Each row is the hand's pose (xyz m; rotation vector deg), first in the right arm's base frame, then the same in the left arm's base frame.
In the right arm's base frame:
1: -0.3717 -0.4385 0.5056 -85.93 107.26 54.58
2: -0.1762 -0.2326 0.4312 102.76 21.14 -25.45
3: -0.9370 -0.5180 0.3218 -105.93 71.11 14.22
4: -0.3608 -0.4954 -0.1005 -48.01 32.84 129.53
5: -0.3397 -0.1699 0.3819 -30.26 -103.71 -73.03
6: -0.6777 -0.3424 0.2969 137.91 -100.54 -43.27
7: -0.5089 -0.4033 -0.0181 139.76 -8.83 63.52
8: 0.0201 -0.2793 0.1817 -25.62 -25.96 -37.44
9: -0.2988 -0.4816 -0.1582 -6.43 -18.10 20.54
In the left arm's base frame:
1: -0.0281 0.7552 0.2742 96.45 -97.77 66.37
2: 0.2048 0.6648 0.1202 -3.94 -11.35 -13.70
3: -0.5481 0.4780 0.3856 122.37 -41.69 63.17
4: 0.1010 0.2275 0.5490 94.56 -131.72 -48.22
5: 0.0653 0.5588 0.0714 -66.06 -158.03 54.00
6: -0.2679 0.4584 0.2451 61.93 -64.68 55.87
7: -0.0470 0.2346 0.4255 32.54 38.17 46.91
8: 0.4406 0.5023 0.2650 -121.92 -74.73 2.95
9: 0.1750 0.1855 0.5605 -117.50 -8.13 37.50

